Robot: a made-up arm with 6 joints.
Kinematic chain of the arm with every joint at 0, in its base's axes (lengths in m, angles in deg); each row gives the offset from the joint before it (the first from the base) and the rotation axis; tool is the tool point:
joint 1: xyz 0 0 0.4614 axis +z
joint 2: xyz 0 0 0 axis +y
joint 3: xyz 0 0 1.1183 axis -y
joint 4: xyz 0 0 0 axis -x
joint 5: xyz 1.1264 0 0 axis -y
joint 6: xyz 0 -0.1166 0 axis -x
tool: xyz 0 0 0
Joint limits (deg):
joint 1: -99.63..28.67
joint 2: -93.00..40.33
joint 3: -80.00..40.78
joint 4: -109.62..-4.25
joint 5: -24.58..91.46
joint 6: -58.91..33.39
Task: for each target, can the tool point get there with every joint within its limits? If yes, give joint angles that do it. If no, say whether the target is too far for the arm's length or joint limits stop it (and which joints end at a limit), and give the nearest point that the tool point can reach.
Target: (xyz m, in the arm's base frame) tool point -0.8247 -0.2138 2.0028
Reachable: yes | joints 8.35 -67.49 16.67 -38.06 82.01 0.03
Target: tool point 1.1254 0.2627 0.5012
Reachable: yes | joints 18.52 28.48 -26.13 -21.63 4.44 -1.99
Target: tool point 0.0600 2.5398 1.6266
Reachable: no: too far | nearest point 0.0438 1.8543 1.3121 | short by 0.754 m
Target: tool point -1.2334 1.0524 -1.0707
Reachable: no: joint limits stop it (at a limit: joint 1, joint 2, joint 3) | nearest point -0.1387 -0.1236 0.3475 | short by 2.143 m
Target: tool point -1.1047 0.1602 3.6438
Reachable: no: too far | nearest point -0.6684 0.0969 2.3869 | short by 1.332 m
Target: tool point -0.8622 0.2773 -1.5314
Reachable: no: joint limits stop it (at a limit: joint 1, joint 2, joint 4) | nearest point -0.1816 -0.3752 0.2349 | short by 2.002 m
